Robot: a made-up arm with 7 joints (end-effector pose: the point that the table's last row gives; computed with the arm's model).
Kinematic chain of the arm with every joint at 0, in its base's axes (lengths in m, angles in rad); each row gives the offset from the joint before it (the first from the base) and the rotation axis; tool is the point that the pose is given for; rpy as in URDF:
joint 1: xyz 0 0 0.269 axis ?
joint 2: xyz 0 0 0 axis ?
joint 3: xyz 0 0 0.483 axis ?
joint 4: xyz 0.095 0 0 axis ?
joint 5: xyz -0.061 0 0.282 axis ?
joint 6: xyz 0 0 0 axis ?
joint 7: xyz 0.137 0 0 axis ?
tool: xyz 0 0 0 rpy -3.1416 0 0
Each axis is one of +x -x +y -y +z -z.
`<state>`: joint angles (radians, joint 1 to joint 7).
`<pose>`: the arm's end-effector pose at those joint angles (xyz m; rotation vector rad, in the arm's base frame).
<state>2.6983 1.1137 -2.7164 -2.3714 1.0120 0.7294 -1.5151</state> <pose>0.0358 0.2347 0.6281 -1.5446 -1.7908 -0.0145</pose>
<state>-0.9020 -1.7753 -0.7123 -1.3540 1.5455 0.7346 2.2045</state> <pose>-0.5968 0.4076 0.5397 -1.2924 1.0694 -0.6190</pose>
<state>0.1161 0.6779 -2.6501 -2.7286 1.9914 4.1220 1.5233</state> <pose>0.0607 -0.0213 0.6601 -2.1154 0.2990 1.2617</pose>
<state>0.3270 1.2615 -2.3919 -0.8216 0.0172 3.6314 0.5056</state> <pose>0.6896 0.1417 0.5939 0.6749 0.8829 1.3101</pose>
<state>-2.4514 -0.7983 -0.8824 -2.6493 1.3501 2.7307 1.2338</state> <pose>-0.1495 0.3101 0.5115 2.0528 0.4721 -1.5347</pose>
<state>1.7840 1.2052 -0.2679 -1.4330 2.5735 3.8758 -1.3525</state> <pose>0.0102 0.5612 0.1975 2.7938 0.4911 0.8942</pose>
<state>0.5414 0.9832 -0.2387 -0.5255 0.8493 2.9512 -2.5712</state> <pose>0.6973 0.2717 0.6491 0.6132 1.7230 1.3035</pose>
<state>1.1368 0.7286 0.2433 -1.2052 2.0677 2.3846 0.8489</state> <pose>0.2980 0.6939 0.4398 -1.3464 0.9109 1.5790</pose>
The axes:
joint 1: +z
joint 2: +y
joint 3: +z
joint 4: -y
joint 5: +z
joint 6: -y
joint 7: -z

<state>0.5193 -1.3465 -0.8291 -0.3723 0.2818 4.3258 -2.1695</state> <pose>-0.5384 -0.3600 0.4391 -0.1847 -2.0856 0.2575</pose>
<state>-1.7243 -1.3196 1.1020 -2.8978 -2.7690 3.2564 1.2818</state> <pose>0.1372 0.1836 0.3198 1.6344 0.8722 -0.7073</pose>
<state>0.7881 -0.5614 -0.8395 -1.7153 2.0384 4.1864 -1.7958</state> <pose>0.0601 -0.2734 0.7516 2.1105 -1.6112 1.4464</pose>
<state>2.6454 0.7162 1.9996 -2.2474 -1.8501 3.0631 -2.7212</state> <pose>-0.1315 -0.2162 0.6794 0.6501 2.0552 -1.4223</pose>
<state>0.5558 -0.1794 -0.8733 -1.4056 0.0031 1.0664 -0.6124</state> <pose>0.3810 -0.2074 0.8607 -2.8737 -0.4630 0.2013</pose>
